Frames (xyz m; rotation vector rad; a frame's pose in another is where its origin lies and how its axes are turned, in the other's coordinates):
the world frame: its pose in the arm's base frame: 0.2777 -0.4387 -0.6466 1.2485 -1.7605 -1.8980
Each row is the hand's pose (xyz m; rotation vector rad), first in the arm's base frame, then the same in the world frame.
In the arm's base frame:
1: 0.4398 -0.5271 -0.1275 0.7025 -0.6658 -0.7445
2: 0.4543 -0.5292 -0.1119 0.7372 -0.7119 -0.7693
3: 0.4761 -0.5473 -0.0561 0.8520 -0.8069 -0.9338
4: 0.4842 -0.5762 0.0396 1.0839 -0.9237 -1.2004
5: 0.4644 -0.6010 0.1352 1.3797 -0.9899 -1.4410
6: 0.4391 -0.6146 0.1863 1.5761 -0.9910 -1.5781
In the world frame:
1: -0.2431 0.4358 -0.2336 -0.7131 1.1746 0.9557
2: -0.2565 0.4454 -0.2472 -0.6700 1.1465 0.9186
3: -0.2792 0.4926 -0.2814 -0.6108 1.0129 0.7502
4: -0.3023 0.5834 -0.3172 -0.5208 0.8230 0.4396
5: -0.3117 0.6829 -0.3300 -0.4261 0.6754 0.0941
6: -0.3077 0.7413 -0.3264 -0.3802 0.5991 -0.1232

